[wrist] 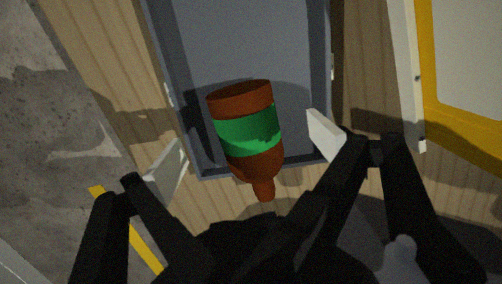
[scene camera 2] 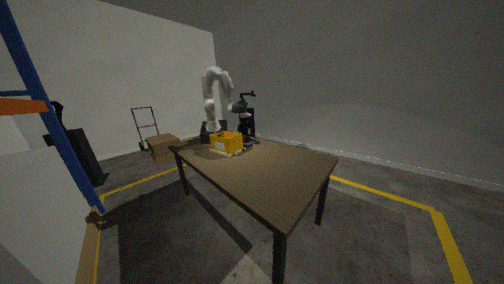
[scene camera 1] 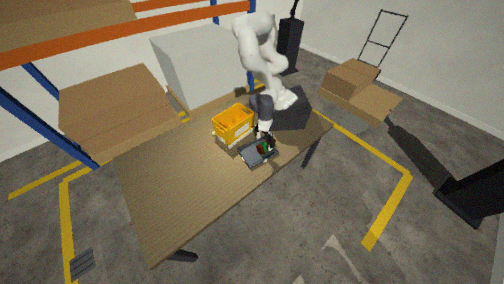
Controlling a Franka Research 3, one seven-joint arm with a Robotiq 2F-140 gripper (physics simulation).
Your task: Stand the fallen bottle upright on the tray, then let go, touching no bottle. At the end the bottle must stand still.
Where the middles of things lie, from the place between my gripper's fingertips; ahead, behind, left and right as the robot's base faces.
The bottle (wrist: 244, 114) lies 30 mm behind my hand, 10 mm to the right of it and 40 mm below it.
